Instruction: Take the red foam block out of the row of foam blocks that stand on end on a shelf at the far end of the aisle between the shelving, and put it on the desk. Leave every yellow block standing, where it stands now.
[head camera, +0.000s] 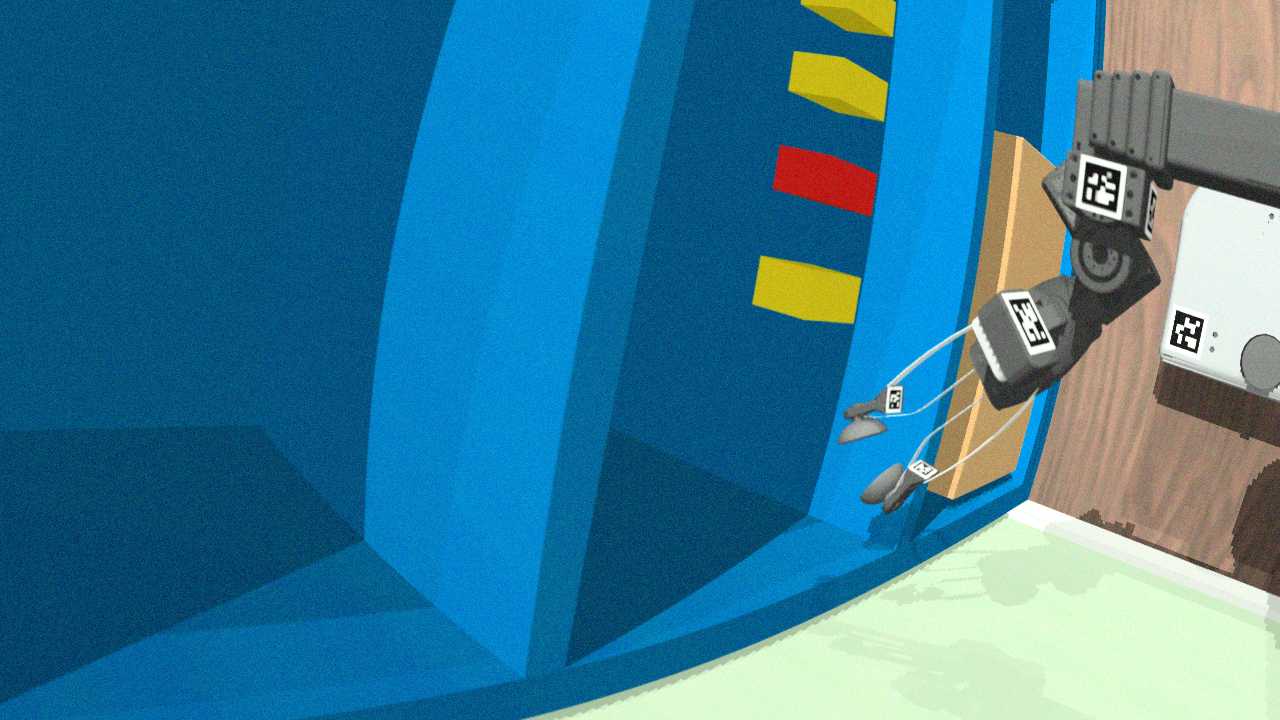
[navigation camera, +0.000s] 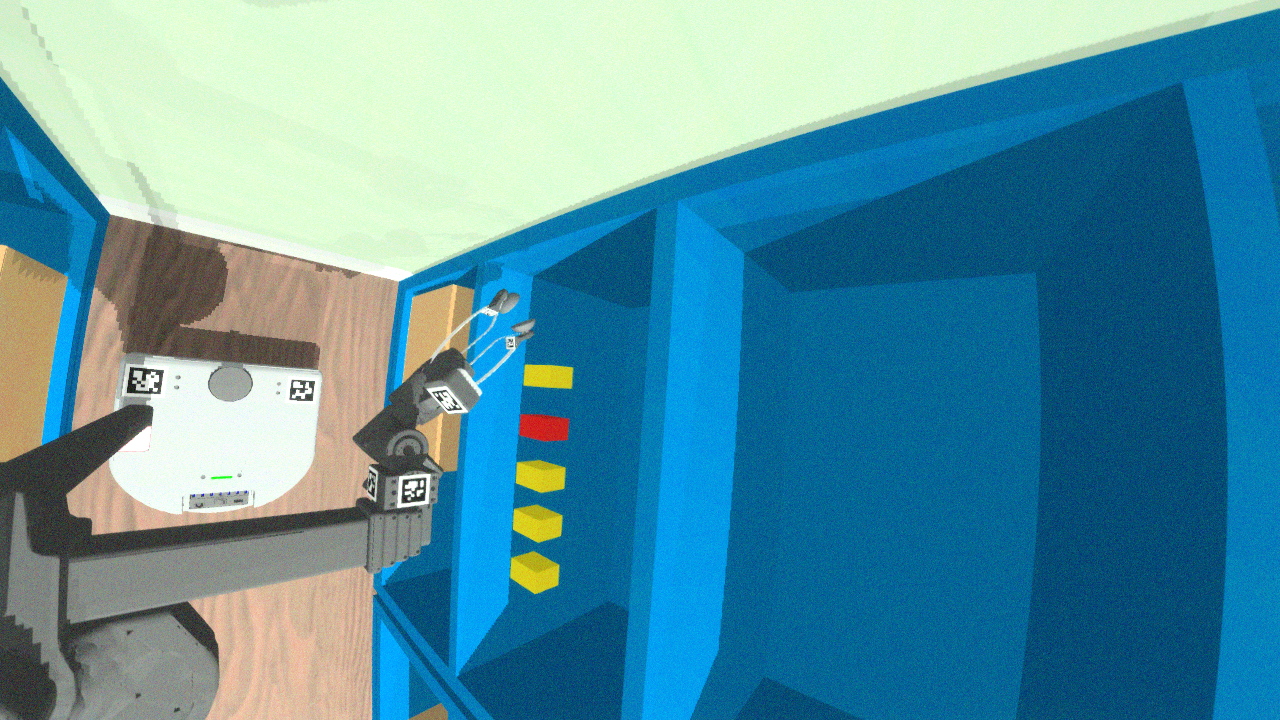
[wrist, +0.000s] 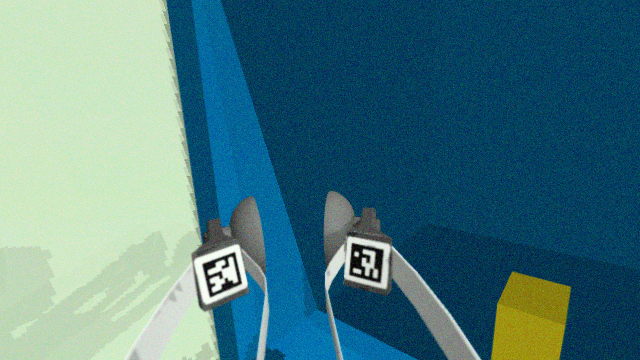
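Where they show: gripper, between the fingertips: (head camera: 853, 472) (navigation camera: 524, 306) (wrist: 293, 219); robot's base, origin of its link: (head camera: 1261, 359) (navigation camera: 230, 382).
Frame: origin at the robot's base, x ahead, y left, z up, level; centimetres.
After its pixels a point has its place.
The red block (head camera: 825, 180) @[z 62.4, x -3.0, y -48.2 cm] (navigation camera: 544, 428) @[z 62.0, x -3.0, y -48.0 cm] stands on the blue shelf (head camera: 935, 134) @[z 53.4, x -11.2, y -41.6 cm] (navigation camera: 487, 537) @[z 53.4, x -26.5, y -42.0 cm], second from the wall end of the row. A yellow block (head camera: 805, 291) @[z 62.4, x 7.4, y -48.4 cm] (navigation camera: 547, 376) @[z 61.6, x 7.5, y -47.9 cm] (wrist: 530, 325) @[z 61.4, x 7.4, y -48.0 cm] stands at that end. On the red block's other side stand yellow blocks, the nearest (head camera: 836, 86) @[z 62.4, x -12.6, y -48.5 cm] (navigation camera: 540, 476) @[z 61.8, x -12.6, y -48.0 cm] with more beyond it. My gripper (head camera: 872, 456) @[z 72.6, x 17.7, y -33.6 cm] (navigation camera: 515, 315) @[z 72.6, x 17.7, y -33.6 cm] (wrist: 293, 219) @[z 72.6, x 17.7, y -33.6 cm] is open and empty, angled toward the shelf bay between the end yellow block and the wall. The red block does not show in the wrist view, nor the desk in any view.
A pale green wall (head camera: 895, 644) @[z 62.3, x 34.5, y -28.3 cm] (navigation camera: 447, 107) @[z 84.3, x 34.4, y -12.7 cm] (wrist: 90, 125) @[z 77.9, x 34.5, y -29.1 cm] closes the aisle end. A tan box (head camera: 1002, 259) @[z 34.7, x -1.1, y -38.9 cm] (navigation camera: 438, 308) @[z 27.9, x 22.5, y -37.9 cm] sits in the bay below the gripper. Another tan box (navigation camera: 26, 349) @[z 21.1, x 3.9, y 27.1 cm] is across the aisle. My base (head camera: 1217, 268) @[z 16.0, x -9.7, y -10.1 cm] (navigation camera: 214, 429) @[z 15.9, x -9.1, y 1.8 cm] stands on the wooden floor (navigation camera: 286, 626) @[z 0.1, x -63.3, y -14.6 cm].
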